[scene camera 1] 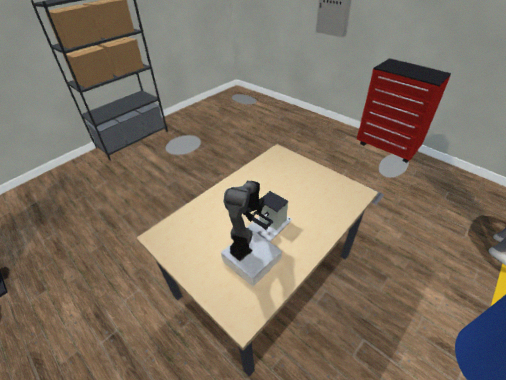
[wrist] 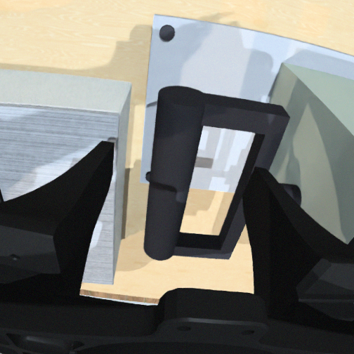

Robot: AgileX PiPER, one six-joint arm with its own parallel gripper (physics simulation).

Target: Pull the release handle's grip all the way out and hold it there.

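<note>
The black release handle [scene camera 1: 263, 220] [wrist: 172, 145] is a rectangular frame with a thick round grip bar on its left side in the wrist view. It stands out from the grey-green housing [scene camera 1: 274, 215] [wrist: 322, 120], over a pale base plate [wrist: 172, 62]. My gripper [scene camera 1: 257, 215] [wrist: 182, 170] is open around the handle. In the wrist view its left finger is apart from the grip bar, near the silver block. Its right finger overlaps the frame's housing-side bar and hides part of it and most of the stem; contact there cannot be told.
The silver block [scene camera 1: 252, 260] [wrist: 55, 145] under my arm stands close to the left finger. Both are on the wooden table [scene camera 1: 200, 225]. A red drawer cabinet [scene camera 1: 402, 112] and a shelf rack [scene camera 1: 77, 109] stand by the walls. A blue object [scene camera 1: 487, 345] is at the lower right.
</note>
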